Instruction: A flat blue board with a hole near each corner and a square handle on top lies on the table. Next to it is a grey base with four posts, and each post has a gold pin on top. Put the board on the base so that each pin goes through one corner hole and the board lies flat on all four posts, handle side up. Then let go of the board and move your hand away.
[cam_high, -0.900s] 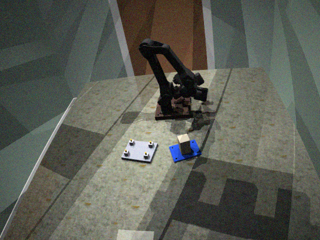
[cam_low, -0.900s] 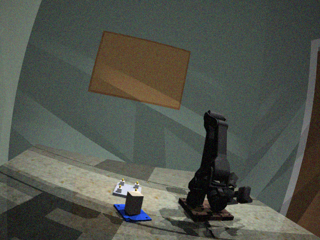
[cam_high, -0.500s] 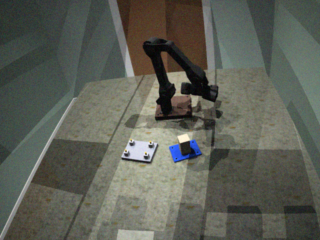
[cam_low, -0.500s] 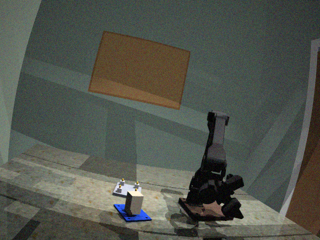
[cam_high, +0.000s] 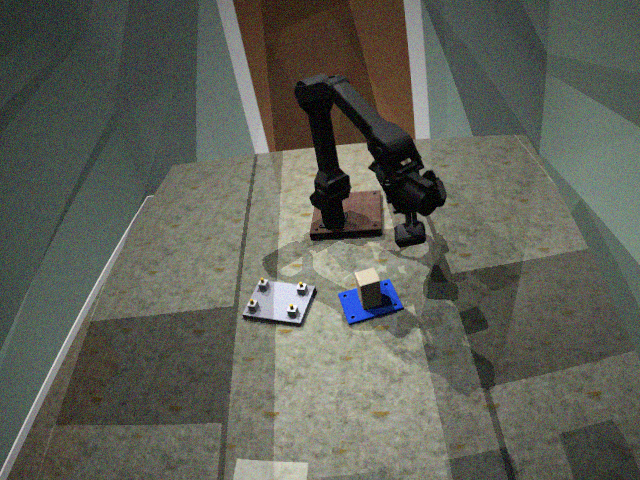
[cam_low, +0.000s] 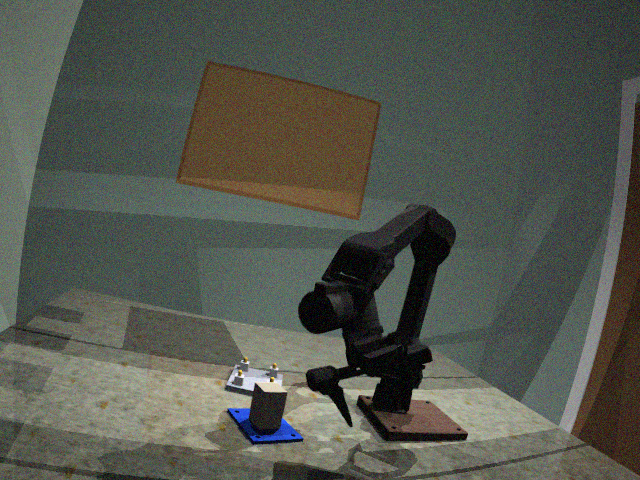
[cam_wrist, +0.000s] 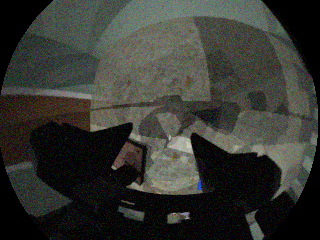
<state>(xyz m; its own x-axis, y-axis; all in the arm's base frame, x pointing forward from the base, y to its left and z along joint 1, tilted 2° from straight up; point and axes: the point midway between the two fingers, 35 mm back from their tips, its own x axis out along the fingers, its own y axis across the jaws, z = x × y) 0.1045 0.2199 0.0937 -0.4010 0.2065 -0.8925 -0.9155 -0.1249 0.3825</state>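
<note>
The blue board lies 17 cm ahead of my gripper tip, 9 cm to the right of it and 6 cm below it. From my gripper tip the other things lie so: grey base: 19 cm ahead, 29 cm to the right, 8 cm below.
</note>
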